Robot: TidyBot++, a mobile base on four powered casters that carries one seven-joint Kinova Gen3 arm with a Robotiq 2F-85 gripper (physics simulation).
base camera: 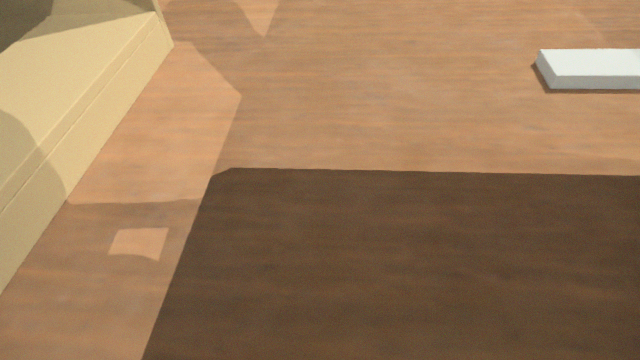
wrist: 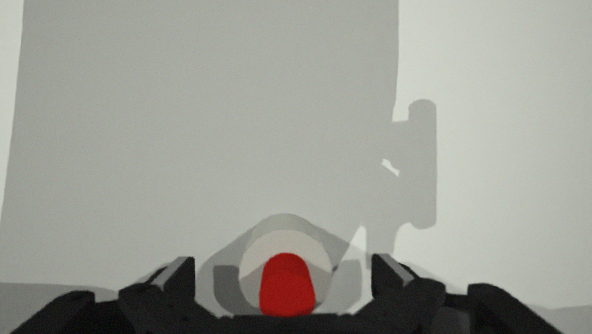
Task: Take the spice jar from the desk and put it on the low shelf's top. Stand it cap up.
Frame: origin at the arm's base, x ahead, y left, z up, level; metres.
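Seen in the pictures: gripper, fingertip midpoint: (wrist: 284,274).
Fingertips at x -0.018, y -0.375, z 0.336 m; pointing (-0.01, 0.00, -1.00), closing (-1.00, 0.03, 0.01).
Observation:
A point is followed by its place in that frame.
The spice jar (wrist: 285,242) @[x -0.019, y -0.397, z 0.361 m], with a pale round body and a red cap, stands upright, cap up, on the pale desk top (wrist: 510,150) @[x -0.143, y -0.431, z 0.323 m], low in the middle of the wrist view. My gripper (wrist: 284,274) @[x -0.018, y -0.375, z 0.336 m] is open. Its dark fingertips stand to the left and right of the jar, with a gap on each side, and hold nothing. The jar's lower part is partly hidden behind its cap and the gripper body. I cannot tell the low shelf for certain in either view.
In the base camera view, a tan piece of furniture (base camera: 85,90) @[x 0.543, y 0.335, z -0.318 m] stands at the left on the wooden floor (base camera: 400,115) @[x 0.548, y -0.106, z -0.397 m]. A flat white slab (base camera: 595,62) lies at the upper right. Broad shadows fall across the floor and the desk top.

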